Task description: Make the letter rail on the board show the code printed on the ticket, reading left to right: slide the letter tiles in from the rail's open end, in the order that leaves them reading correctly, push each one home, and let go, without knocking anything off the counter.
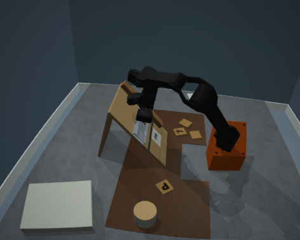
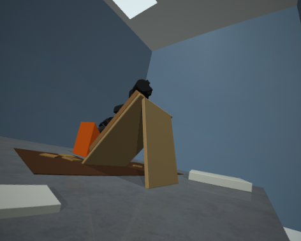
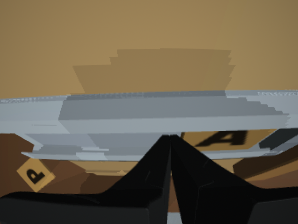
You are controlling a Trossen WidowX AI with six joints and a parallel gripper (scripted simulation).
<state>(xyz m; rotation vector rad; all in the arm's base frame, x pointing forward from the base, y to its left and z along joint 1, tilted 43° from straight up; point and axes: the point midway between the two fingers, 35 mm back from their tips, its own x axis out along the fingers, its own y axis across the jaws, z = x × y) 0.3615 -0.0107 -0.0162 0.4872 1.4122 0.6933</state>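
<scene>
My gripper tip is now 210 mm to the right of the tile marked p, 150 mm past it and 150 mm above it. The rest, counted from my gripper tip: brown mat: 160 mm below, 160 mm behind, 40 mm to the left; white slab: 440 mm to the left, 220 mm ahead, 140 mm below; white ticket: 90 mm below, 60 mm behind, 20 mm to the right.
</scene>
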